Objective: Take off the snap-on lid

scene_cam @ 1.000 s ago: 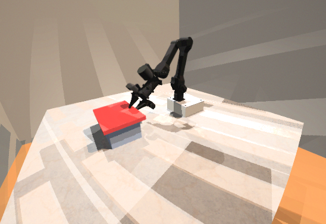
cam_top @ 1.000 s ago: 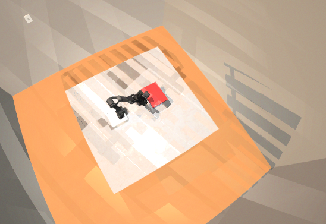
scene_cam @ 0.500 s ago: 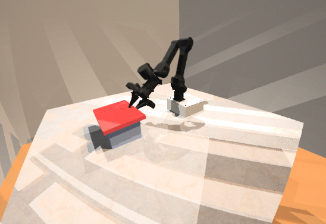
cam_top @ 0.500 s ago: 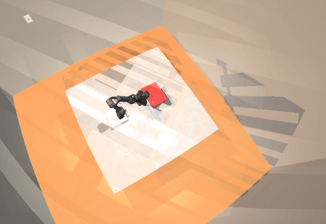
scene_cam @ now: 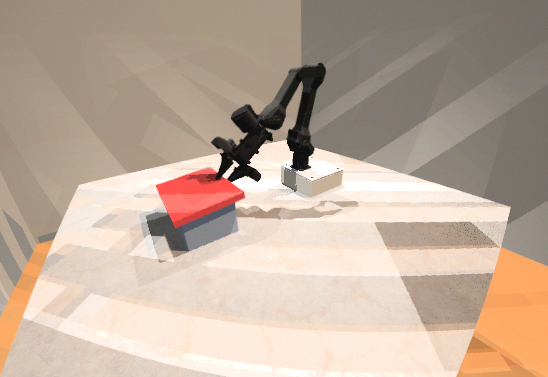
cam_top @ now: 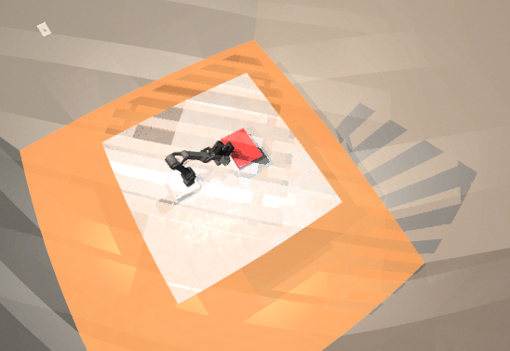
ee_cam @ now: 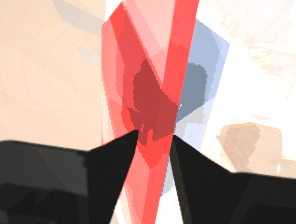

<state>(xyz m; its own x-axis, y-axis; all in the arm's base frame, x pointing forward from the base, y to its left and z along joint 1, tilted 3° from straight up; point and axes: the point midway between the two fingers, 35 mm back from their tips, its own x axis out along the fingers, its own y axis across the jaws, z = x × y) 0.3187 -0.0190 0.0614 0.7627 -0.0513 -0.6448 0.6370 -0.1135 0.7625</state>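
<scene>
Now: gripper tip 8 cm short of the red lid and 1 cm to the left of it. From my gripper tip the other things lie so: grey-blue storage box 8 cm ahead, 1 cm to the right, 6 cm below.
</scene>
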